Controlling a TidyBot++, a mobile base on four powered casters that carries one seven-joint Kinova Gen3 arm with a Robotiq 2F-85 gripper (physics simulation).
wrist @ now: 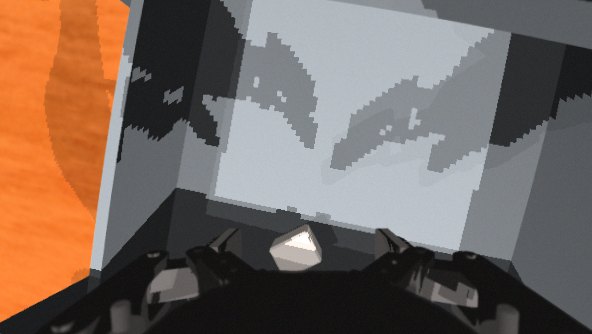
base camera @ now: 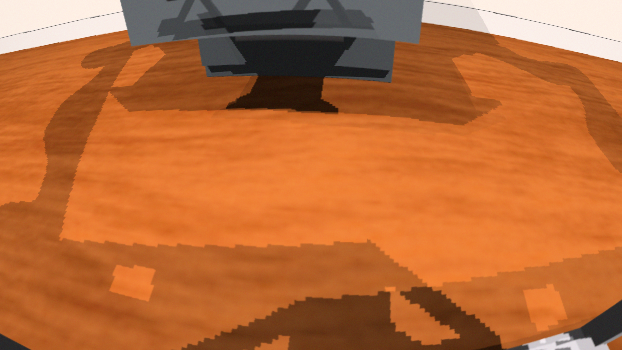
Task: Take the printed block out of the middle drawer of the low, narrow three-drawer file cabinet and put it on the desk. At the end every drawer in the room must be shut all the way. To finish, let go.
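Frame: origin at the arm's base, x left, y ahead, z down, level; millimetres.
Seen in the pictures: gripper, between the fingertips: (wrist: 307, 243).
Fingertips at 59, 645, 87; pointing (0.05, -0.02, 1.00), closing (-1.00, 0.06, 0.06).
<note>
A point is followed by its place in that frame, as x, y, z.
The printed block (wrist: 296, 250) @[71, 614, 151], small and pale with slanted faces, lies in the open drawer (wrist: 350, 165) @[24, 693, 179], near the drawer's dark end wall low in the wrist view. Its lower part is hidden behind the gripper's body. My gripper (wrist: 307, 243) @[59, 645, 87] is open and empty, above the drawer. In the wrist view the block shows between the two spread fingertips, nearer the left one; the fingers do not hold it. The grey cabinet (base camera: 405, 25) @[-136, 502, 177] shows at the top of the base camera view with a pulled-out part. The desk does not show.
Orange wooden floor (base camera: 320, 175) @[-26, 466, 396] (wrist: 25, 150) @[719, 685, 396] lies in front of the cabinet and beyond the drawer's left wall. The drawer's side walls stand left and right of the gripper. A pale wall with a white baseboard (base camera: 530, 37) @[-914, 1188, 379] runs behind the cabinet. Arm shadows cross the floor.
</note>
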